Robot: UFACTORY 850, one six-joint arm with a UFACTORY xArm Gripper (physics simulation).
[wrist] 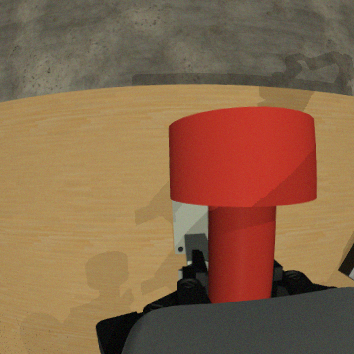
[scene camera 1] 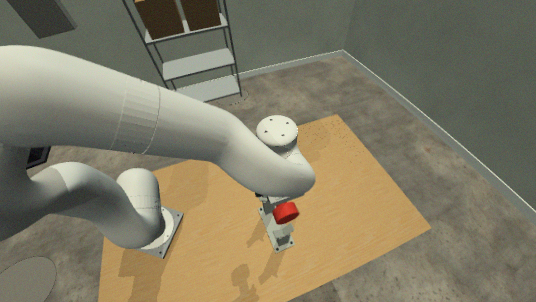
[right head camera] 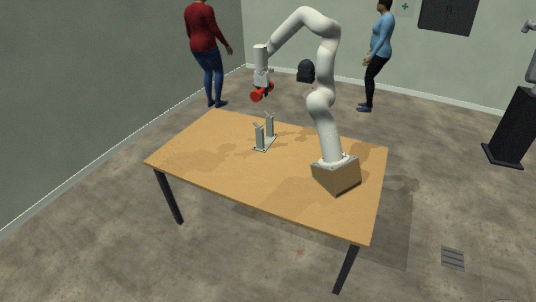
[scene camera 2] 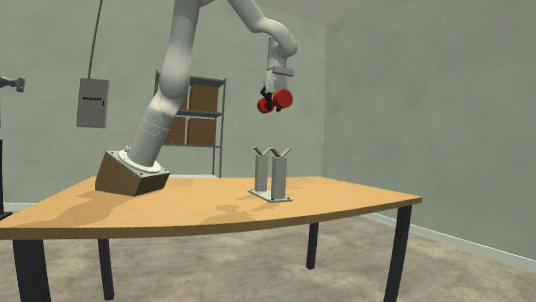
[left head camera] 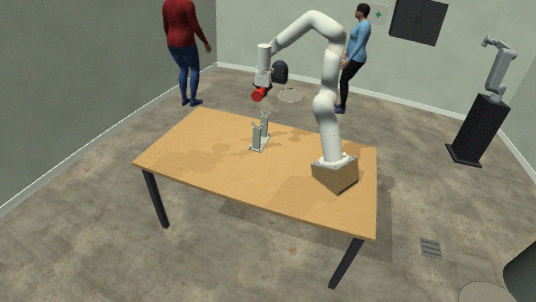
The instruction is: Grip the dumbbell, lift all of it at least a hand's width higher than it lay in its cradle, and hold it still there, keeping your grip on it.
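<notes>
The red dumbbell [left head camera: 258, 95] [right head camera: 256, 95] [scene camera 1: 286, 213] [scene camera 2: 283, 99] [wrist: 242, 157] hangs in the air, all of it well above the grey cradle [left head camera: 256, 136] [right head camera: 260, 138] [scene camera 2: 279, 177], with a wide gap between them in scene camera 2. It looks about level. My gripper [scene camera 2: 273, 104] [wrist: 224, 267] is shut on the dumbbell's handle, between its two round ends. In the wrist view the near part of the handle is hidden by the gripper's body. The cradle's two V-topped posts stand upright and hold nothing.
The cradle stands on the wooden table [left head camera: 200, 160] [scene camera 2: 150, 215]. The arm's base block [left head camera: 335, 176] [scene camera 2: 131, 175] sits on the same table. A person in red [left head camera: 181, 25] and a person in blue [left head camera: 359, 40] stand on the floor beyond the table. A shelf unit [scene camera 2: 223, 112] stands at the wall.
</notes>
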